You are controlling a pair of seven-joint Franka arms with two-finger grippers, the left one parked.
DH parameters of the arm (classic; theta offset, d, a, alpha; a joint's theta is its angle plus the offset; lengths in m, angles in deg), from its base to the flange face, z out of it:
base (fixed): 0 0 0 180
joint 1: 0 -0.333 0 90
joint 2: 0 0 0 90
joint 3: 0 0.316 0.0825 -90
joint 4: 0 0 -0.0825 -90
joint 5: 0 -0.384 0 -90
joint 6: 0 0 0.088 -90
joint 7: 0 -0.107 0 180
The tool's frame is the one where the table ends.
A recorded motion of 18 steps. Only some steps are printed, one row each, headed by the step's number.
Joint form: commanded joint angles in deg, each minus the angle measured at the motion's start. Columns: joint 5, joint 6, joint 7, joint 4, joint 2, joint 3, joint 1.
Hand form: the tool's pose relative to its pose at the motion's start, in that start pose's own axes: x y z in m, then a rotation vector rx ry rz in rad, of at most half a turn. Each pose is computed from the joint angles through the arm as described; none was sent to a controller.
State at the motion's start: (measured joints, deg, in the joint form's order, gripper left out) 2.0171 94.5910 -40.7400 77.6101 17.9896 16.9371 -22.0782
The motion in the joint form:
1: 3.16 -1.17 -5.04 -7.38 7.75 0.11 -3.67
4: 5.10 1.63 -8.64 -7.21 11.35 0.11 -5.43
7: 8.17 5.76 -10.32 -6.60 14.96 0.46 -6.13
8: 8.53 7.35 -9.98 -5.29 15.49 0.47 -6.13
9: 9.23 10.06 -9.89 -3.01 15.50 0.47 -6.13
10: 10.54 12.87 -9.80 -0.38 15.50 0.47 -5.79
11: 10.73 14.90 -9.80 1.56 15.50 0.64 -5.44
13: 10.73 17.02 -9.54 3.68 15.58 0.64 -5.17
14: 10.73 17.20 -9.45 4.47 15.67 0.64 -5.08
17: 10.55 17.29 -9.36 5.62 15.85 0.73 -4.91
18: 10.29 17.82 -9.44 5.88 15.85 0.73 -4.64
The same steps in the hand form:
1: 0.0102 -0.0394 0.0299 -0.0301 -0.0054 0.0318
4: 0.0131 -0.0602 0.0704 -0.0533 -0.0028 0.0619
7: 0.0215 -0.0736 0.1127 -0.0735 0.0229 0.0633
8: 0.0221 -0.0748 0.1276 -0.0780 0.0221 0.0518
9: 0.0209 -0.0759 0.1425 -0.0786 0.0346 0.0396
10: 0.0218 -0.0727 0.1597 -0.0883 0.0512 0.0280
11: 0.0209 -0.0710 0.1723 -0.0857 0.0522 0.0234
13: 0.0196 -0.0686 0.1873 -0.0841 0.0488 0.0160
14: 0.0183 -0.0668 0.1944 -0.0921 0.0398 0.0136
17: 0.0155 -0.0641 0.2055 -0.1037 0.0213 0.0117
18: 0.0174 -0.0622 0.2067 -0.0969 0.0210 0.0186

